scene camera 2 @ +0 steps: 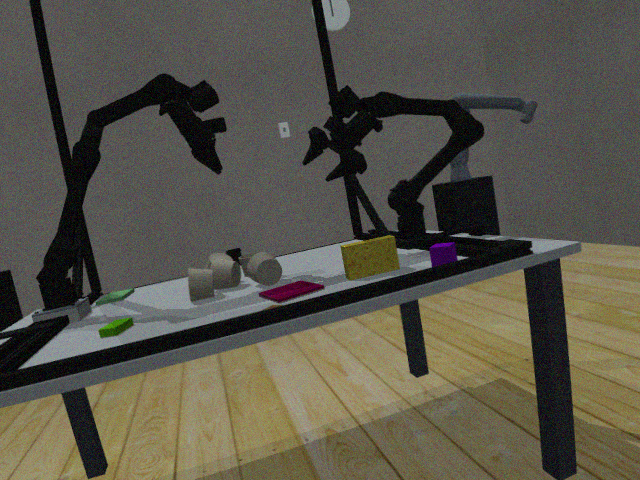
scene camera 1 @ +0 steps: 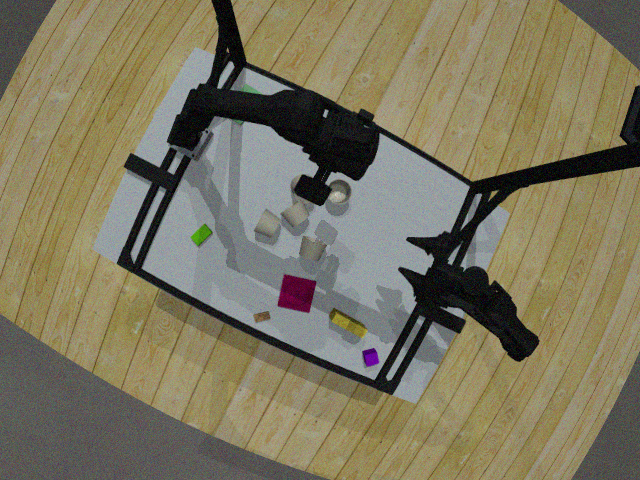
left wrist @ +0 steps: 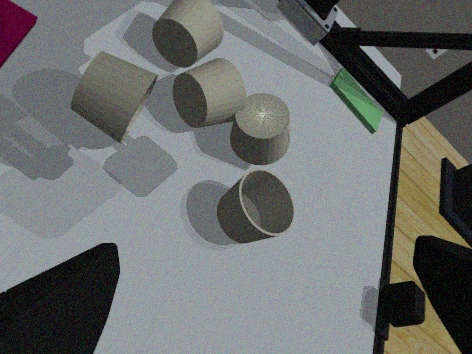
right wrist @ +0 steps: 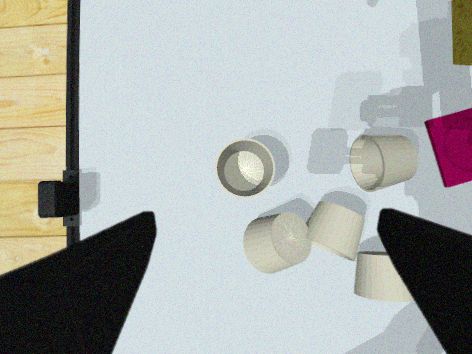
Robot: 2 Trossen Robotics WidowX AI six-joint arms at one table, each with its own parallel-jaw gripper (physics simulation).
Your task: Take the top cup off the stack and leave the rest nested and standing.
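Where they show: left gripper, between the fingertips: [scene camera 2: 314, 172] [scene camera 1: 402, 253] [left wrist: 266, 253]; right gripper, between the fingertips: [scene camera 2: 220, 172] [scene camera 1: 338, 172] [right wrist: 266, 220]; left arm's base, origin of its link: [scene camera 2: 413, 236]; right arm's base, origin of its link: [scene camera 2: 61, 305] [scene camera 1: 188, 137] [left wrist: 315, 1].
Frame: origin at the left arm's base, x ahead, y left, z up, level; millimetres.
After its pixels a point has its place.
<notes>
No stack shows; several beige cups lie apart. One cup [scene camera 1: 338, 195] @(x 410, y -132, z -19 mm) [left wrist: 232, 215] @(x 390, y -114, z 9 mm) [right wrist: 235, 172] @(x 418, y -148, z -19 mm) stands mouth up. Beside it a cup [left wrist: 260, 142] @(x 476, y -102, z 33 mm) [right wrist: 262, 245] @(x 509, y -124, z 46 mm) shows its closed end; I cannot tell if it stands. A cup [scene camera 1: 294, 214] @(x 506, y -23, z 47 mm) [left wrist: 217, 90] @(x 487, y -30, z 42 mm) [right wrist: 337, 230] @(x 499, y -34, z 46 mm) touches or nearly touches it. A cup [scene camera 1: 267, 223] @(x 564, y 30, z 46 mm) [scene camera 2: 200, 284] @(x 569, y 66, z 17 mm) [left wrist: 200, 30] @(x 550, y 21, z 40 mm) and a cup [scene camera 1: 312, 249] @(x 421, y 45, z 47 mm) [scene camera 2: 266, 269] @(x 423, y 73, z 17 mm) [left wrist: 112, 95] @(x 397, y 44, z 38 mm) [right wrist: 397, 162] @(x 425, y 44, z 47 mm) lie farther out. My right gripper [scene camera 2: 219, 170] @(x 455, y -137, z 263 mm) [right wrist: 266, 220] @(x 455, y -137, z 263 mm) is open above the cups, fingers hidden in scene camera 1. My left gripper [scene camera 1: 403, 254] @(x 233, y -37, z 216 mm) [scene camera 2: 315, 172] @(x 233, y -37, z 216 mm) [left wrist: 266, 253] @(x 233, y -37, z 216 mm) is open, high at the right.
A magenta square [scene camera 1: 297, 293] @(x 403, y 187, z -13 mm) [scene camera 2: 292, 290] @(x 405, y 206, z -13 mm), a yellow block [scene camera 1: 348, 322] @(x 239, y 198, z 48 mm) [scene camera 2: 370, 257] @(x 236, y 220, z 16 mm) and a purple cube [scene camera 1: 370, 357] @(x 116, y 283, z 18 mm) [scene camera 2: 443, 254] @(x 121, y 305, z 3 mm) lie toward the front. A green block [scene camera 1: 201, 235] @(x 738, y 144, z -7 mm) [scene camera 2: 116, 327] @(x 735, y 173, z -8 mm) lies left, a pale green piece [left wrist: 357, 102] @(x 780, y -271, z -11 mm) by the frame, a small brown block [scene camera 1: 262, 316] @(x 472, y 296, z -13 mm) near the front bar.
</notes>
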